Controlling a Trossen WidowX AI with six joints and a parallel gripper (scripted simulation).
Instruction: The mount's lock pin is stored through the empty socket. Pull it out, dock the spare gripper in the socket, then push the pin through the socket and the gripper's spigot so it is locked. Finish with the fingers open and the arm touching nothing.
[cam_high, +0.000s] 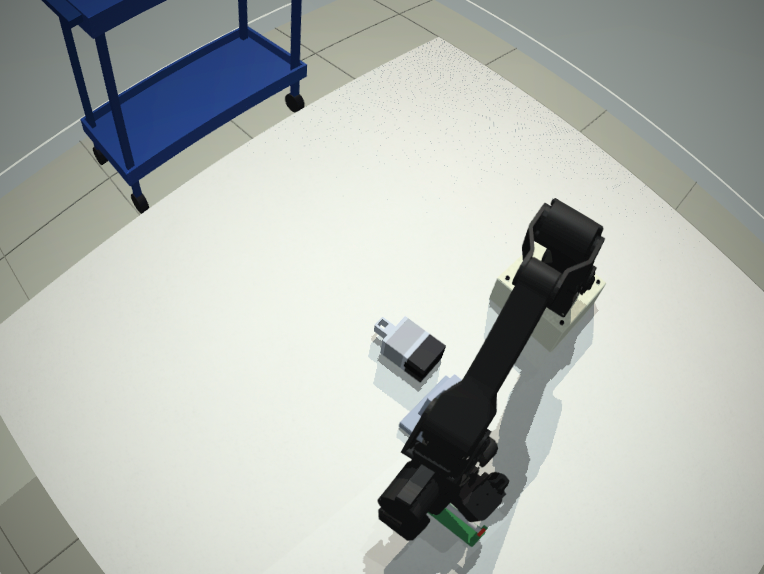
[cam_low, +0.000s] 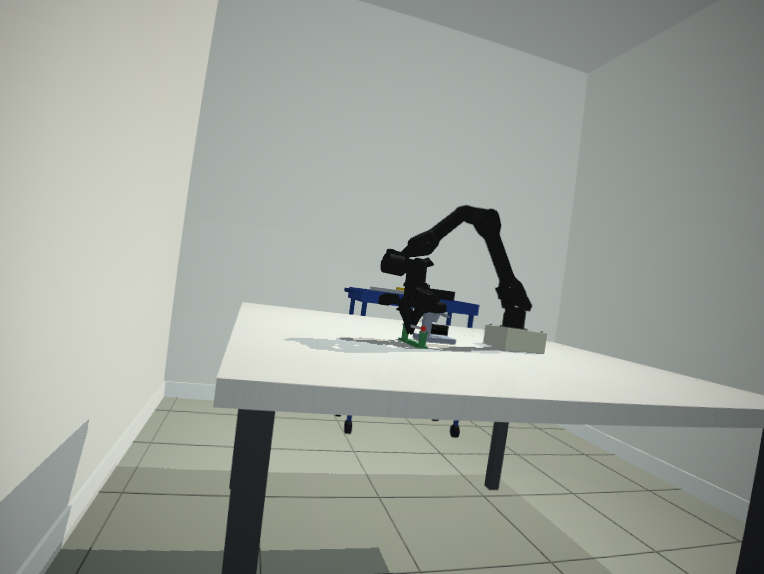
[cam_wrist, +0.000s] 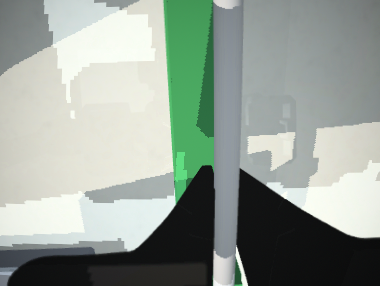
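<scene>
Now: the green holder 2 cm to the left of my gripper tip. Round my gripper tip: spare gripper: 19 cm behind, 19 cm to the right; grey mount: 12 cm behind, 8 cm to the right, 3 cm above.
</scene>
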